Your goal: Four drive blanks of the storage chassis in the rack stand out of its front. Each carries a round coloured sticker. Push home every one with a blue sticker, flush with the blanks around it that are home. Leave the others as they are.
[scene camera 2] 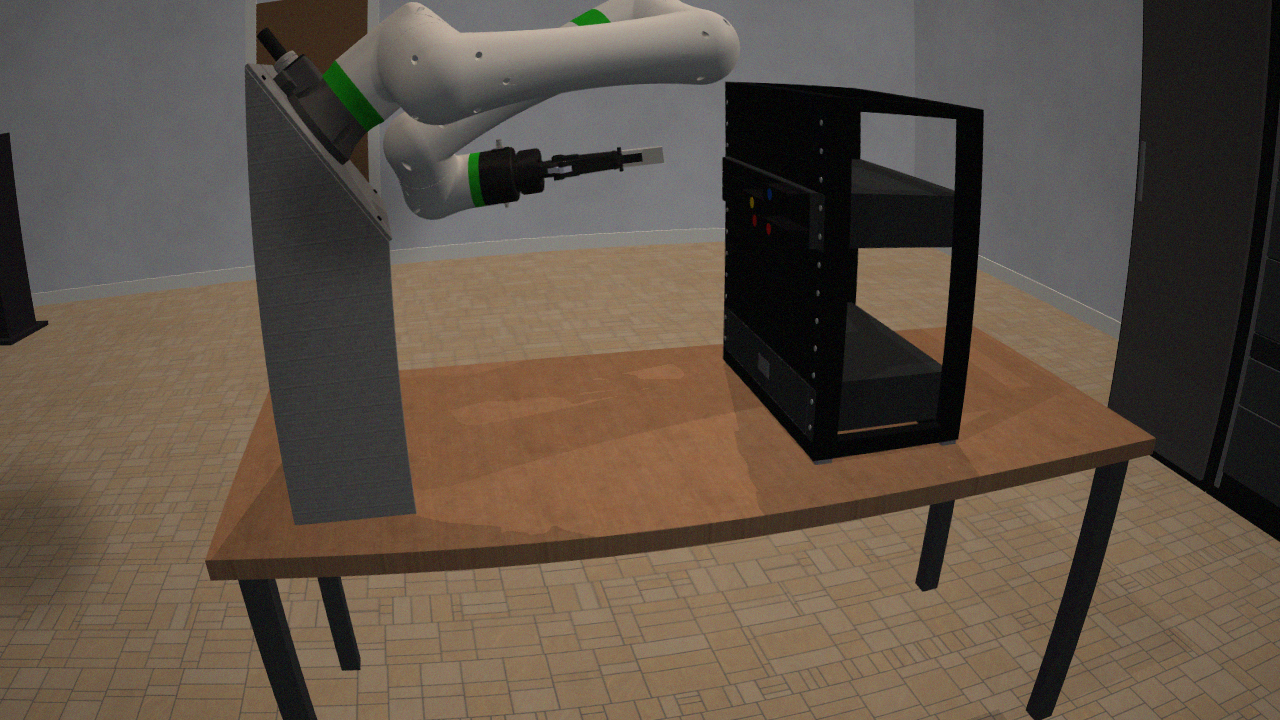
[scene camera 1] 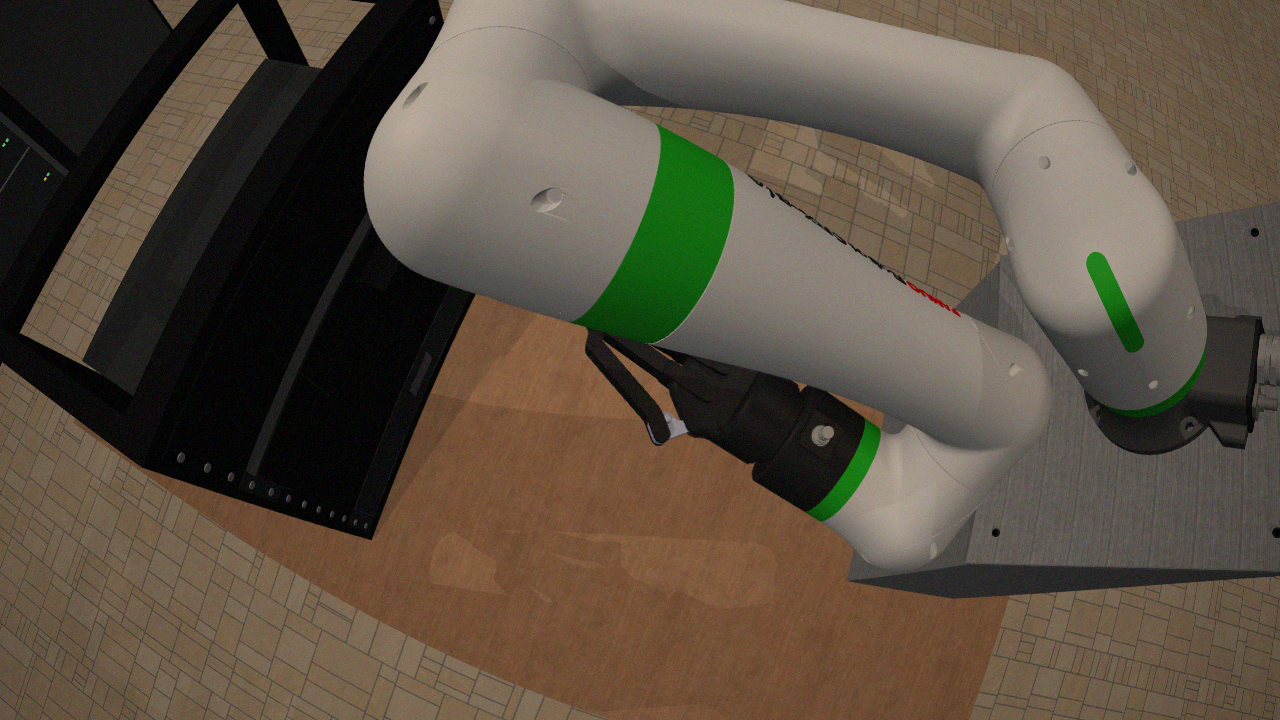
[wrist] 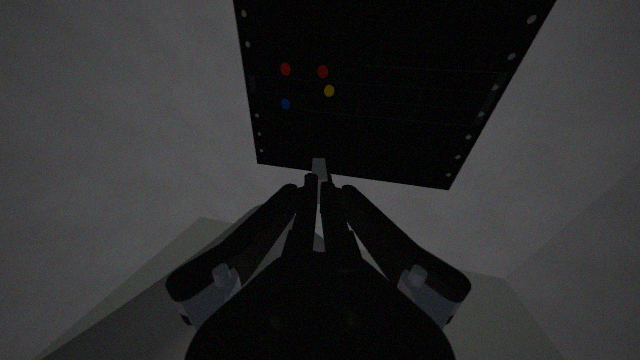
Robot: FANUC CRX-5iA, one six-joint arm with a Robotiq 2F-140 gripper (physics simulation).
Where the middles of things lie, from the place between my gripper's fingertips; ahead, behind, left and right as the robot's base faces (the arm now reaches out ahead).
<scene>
Now: hand 30 cm short of the black rack [scene camera 1: 264,344], 12 cm to the right of it and 18 cm above it.
</scene>
